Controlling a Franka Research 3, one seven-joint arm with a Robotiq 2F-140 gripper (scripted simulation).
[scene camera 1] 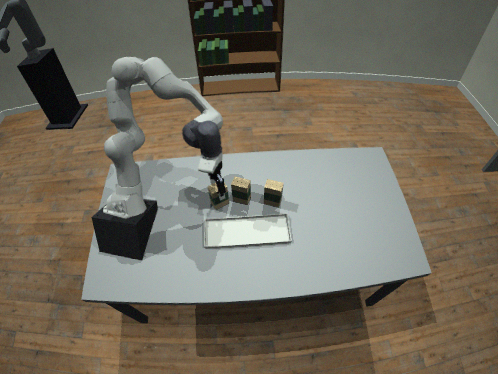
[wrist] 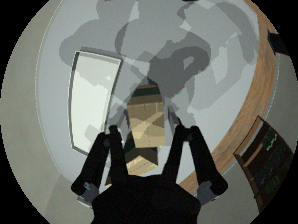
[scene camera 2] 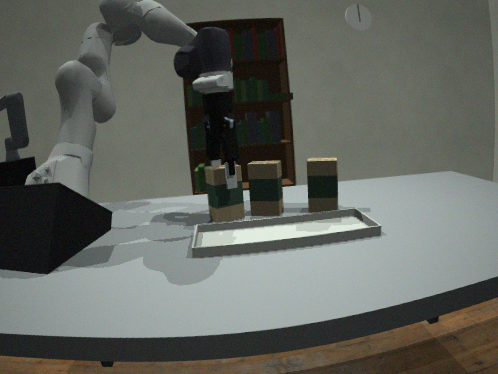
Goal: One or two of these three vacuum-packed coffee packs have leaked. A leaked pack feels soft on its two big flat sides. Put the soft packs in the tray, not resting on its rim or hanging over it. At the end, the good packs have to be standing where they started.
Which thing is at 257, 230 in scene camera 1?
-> A shallow tray.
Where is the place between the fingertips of my gripper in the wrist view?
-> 148, 113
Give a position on a shallow tray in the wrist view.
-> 92, 75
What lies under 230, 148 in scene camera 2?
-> My gripper.
